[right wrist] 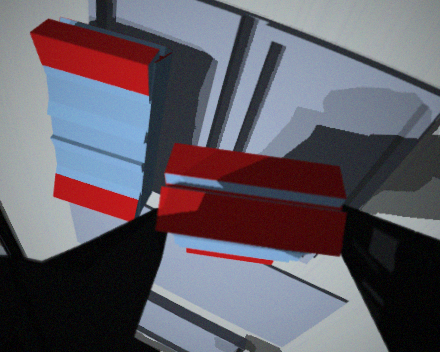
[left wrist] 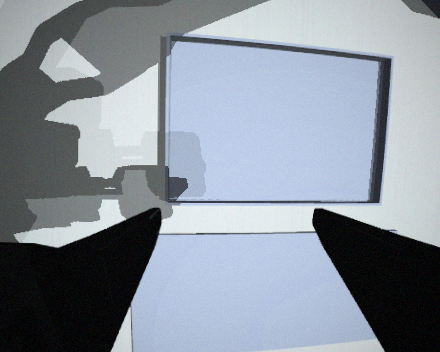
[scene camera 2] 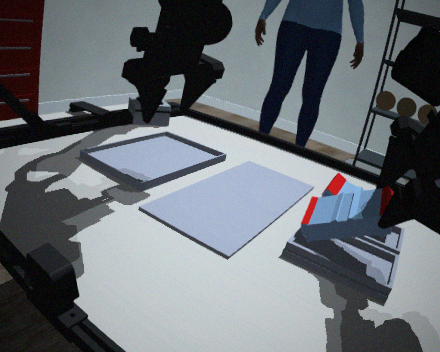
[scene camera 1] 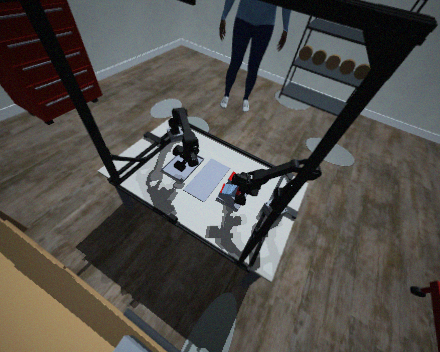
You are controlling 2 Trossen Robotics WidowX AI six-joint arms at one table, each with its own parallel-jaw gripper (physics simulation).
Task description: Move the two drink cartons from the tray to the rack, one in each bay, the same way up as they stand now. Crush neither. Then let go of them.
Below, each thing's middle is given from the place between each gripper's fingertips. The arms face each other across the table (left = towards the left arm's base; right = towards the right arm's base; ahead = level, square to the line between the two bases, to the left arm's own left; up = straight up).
Now: left hand 110 mm above the shallow grey tray (scene camera 2: 144, 162), 80 mm to the right of it and 50 mm short of it. Round my left hand: flat grey mat (scene camera 2: 224, 212): 120 mm to the right, 110 mm below, 100 mm ahead.
I see my right gripper 10 mm past the flat grey mat, 230 mm to the right of it and 90 mm above it. Round my right hand: shallow grey tray: 50 mm behind, 430 mm to the left, 80 mm below.
